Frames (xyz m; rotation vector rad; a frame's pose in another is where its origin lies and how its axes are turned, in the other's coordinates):
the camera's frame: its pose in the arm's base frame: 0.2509 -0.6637 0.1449 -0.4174 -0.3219 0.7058
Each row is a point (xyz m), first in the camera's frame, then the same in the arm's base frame.
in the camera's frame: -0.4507 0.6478 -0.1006
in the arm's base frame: -0.3901 -0.5529 -0.3131
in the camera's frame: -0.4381 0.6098 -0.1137
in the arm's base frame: -0.3544 -0.5738 -0.3048
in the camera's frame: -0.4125 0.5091 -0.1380
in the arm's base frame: -0.2699 -0.6316 -0.2747
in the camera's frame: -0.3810 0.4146 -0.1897
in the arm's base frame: -0.1732 -0.6883 -0.2706
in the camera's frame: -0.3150 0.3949 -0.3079
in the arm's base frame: -0.0652 -0.6874 -0.3546
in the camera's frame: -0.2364 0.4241 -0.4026
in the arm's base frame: 0.0148 -0.6385 -0.4394
